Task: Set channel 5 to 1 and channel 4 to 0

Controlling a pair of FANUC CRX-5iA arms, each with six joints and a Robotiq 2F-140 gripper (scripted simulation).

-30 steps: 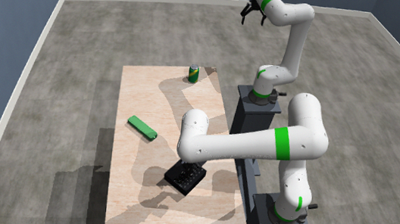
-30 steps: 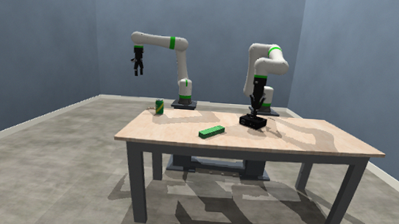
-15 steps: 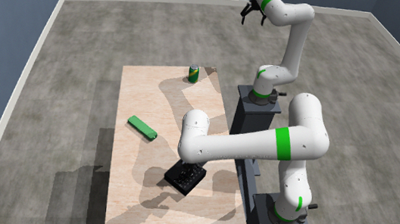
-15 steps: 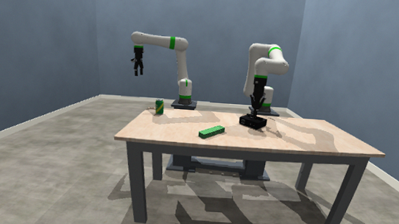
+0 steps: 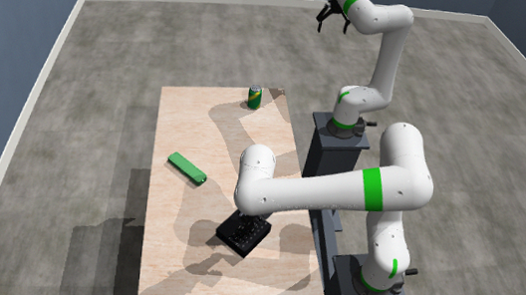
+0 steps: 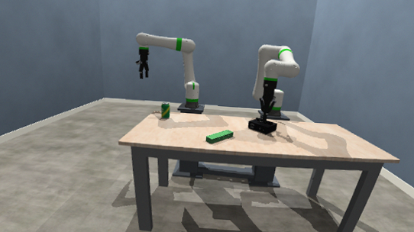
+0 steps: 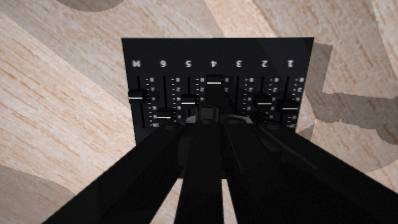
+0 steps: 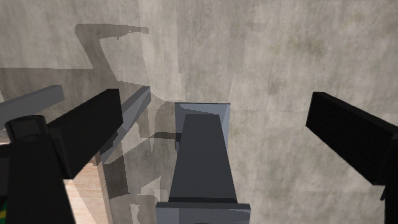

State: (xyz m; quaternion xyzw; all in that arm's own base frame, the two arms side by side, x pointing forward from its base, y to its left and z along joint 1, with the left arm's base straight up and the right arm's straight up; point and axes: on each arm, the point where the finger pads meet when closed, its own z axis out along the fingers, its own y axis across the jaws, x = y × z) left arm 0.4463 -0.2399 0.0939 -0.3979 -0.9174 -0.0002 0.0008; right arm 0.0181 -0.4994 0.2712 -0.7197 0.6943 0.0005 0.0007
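Note:
Right now the channel 4 fader is 30 mm below my left hand, 10 mm to the left of it and 10 mm behind it. Round my left hand: channel 2 fader (30 mm to the left, 30 mm below, 30 mm ahead); then channel 3 fader (30 mm below, 30 mm ahead); then channel 5 fader (30 mm below, 20 mm to the right, 10 mm behind).

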